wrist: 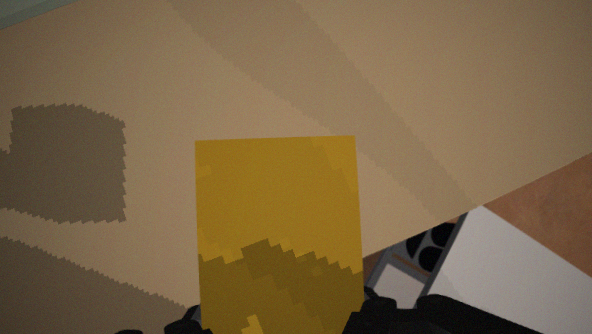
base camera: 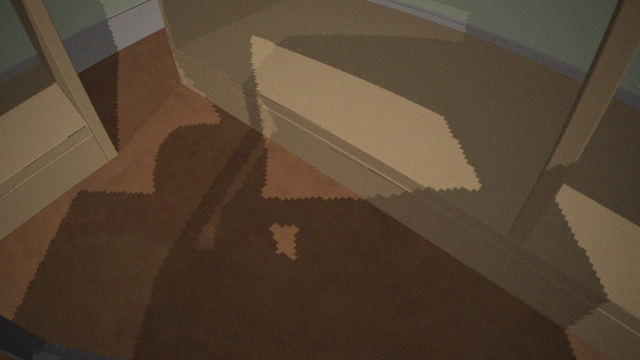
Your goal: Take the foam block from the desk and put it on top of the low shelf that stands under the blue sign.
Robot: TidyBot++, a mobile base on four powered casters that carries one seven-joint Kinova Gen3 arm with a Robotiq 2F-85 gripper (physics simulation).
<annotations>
My gripper shows in the wrist view [281,306]; in the base camera view it is out of frame. A yellow foam block shows in the wrist view [278,219]; in the base camera view it is out of frame.
</annotations>
